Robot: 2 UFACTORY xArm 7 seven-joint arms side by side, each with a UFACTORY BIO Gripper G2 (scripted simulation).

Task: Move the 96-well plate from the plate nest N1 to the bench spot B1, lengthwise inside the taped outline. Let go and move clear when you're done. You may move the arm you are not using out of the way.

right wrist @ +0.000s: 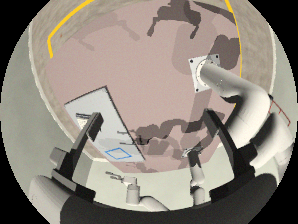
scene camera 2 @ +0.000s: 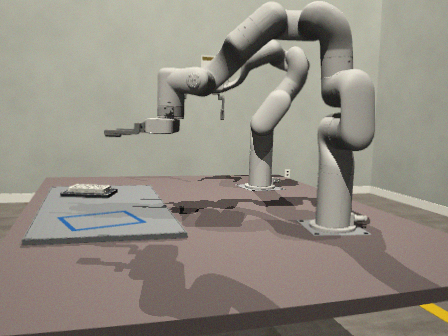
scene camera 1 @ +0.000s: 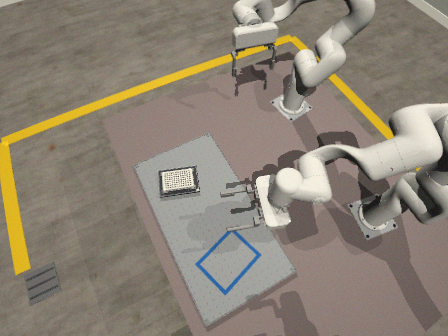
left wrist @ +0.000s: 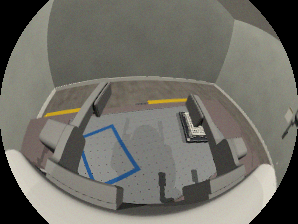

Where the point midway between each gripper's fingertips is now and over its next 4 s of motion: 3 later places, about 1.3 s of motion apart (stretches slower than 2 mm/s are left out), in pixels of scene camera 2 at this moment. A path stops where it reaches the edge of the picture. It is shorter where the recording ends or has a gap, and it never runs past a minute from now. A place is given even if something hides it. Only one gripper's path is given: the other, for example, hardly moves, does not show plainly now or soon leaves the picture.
My left gripper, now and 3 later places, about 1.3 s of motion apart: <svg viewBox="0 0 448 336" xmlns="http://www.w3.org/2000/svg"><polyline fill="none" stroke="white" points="110,132 94,150 83,162 83,175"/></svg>
